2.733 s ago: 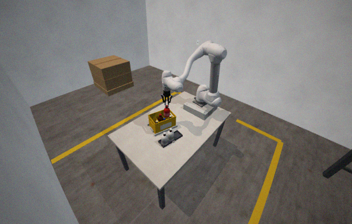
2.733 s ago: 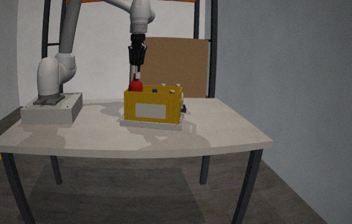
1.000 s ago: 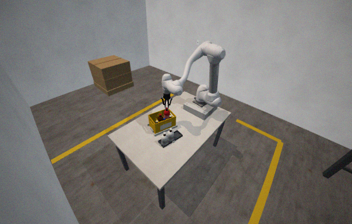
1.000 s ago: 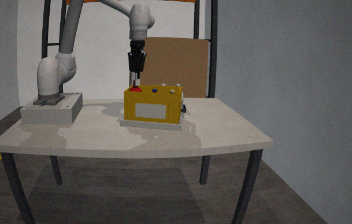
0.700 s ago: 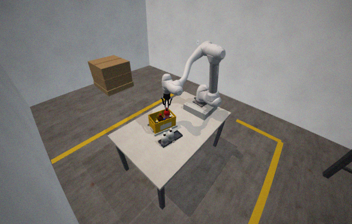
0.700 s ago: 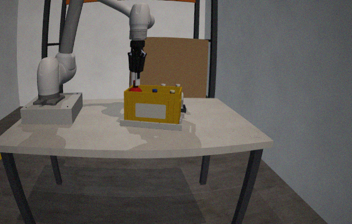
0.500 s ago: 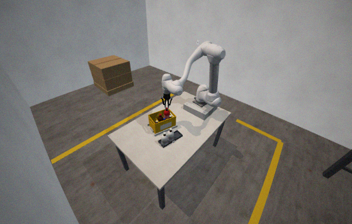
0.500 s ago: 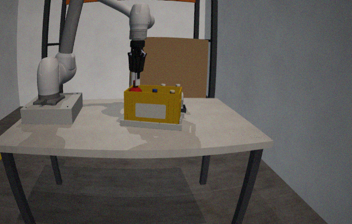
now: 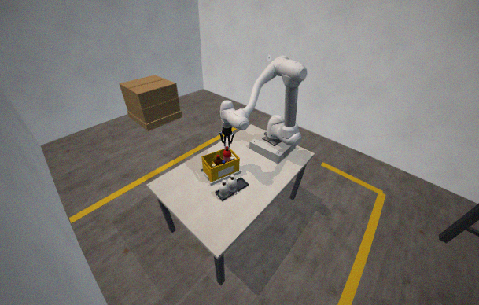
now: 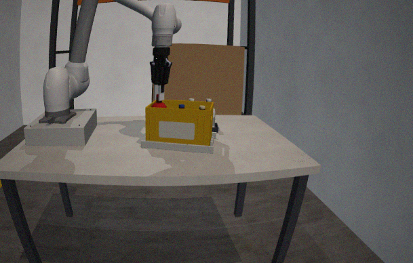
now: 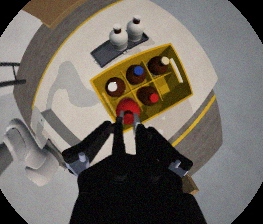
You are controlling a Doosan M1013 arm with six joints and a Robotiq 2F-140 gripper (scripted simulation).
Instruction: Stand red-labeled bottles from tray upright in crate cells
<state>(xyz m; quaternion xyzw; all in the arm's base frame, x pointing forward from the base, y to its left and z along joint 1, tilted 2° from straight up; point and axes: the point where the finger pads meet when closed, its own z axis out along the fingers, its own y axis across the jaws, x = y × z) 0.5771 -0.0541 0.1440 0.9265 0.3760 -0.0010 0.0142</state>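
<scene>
Right now the red-labeled bottle is 90 mm below my hand. Round my hand: crate: 90 mm ahead, 30 mm to the left, 150 mm below.
</scene>
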